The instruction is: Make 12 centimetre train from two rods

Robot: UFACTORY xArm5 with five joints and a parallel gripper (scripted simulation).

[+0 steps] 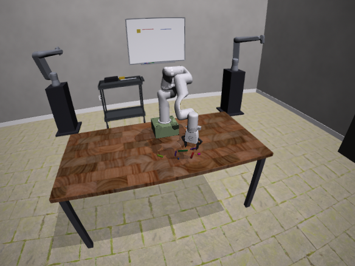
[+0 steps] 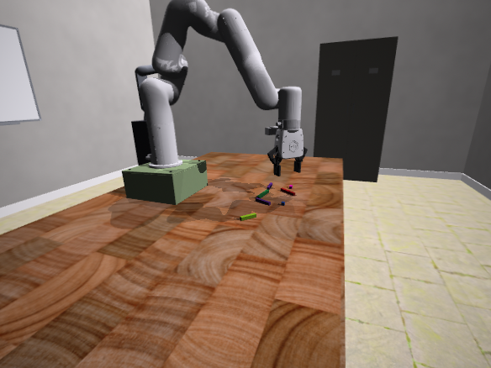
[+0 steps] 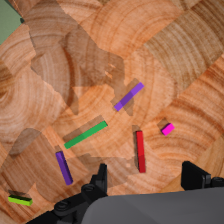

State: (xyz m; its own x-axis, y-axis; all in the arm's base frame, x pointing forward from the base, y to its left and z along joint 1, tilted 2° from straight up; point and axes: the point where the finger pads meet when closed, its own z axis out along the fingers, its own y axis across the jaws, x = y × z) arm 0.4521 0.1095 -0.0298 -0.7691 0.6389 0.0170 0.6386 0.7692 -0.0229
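Now: hand 80 mm above the red rod and 10 mm to the right of it. The rest, counted from my hand: green rod 80 mm below, 80 mm behind, 40 mm to the right; magenta rod 80 mm below, 70 mm to the left; small blue rod 110 mm to the right, 80 mm below, 10 mm ahead.
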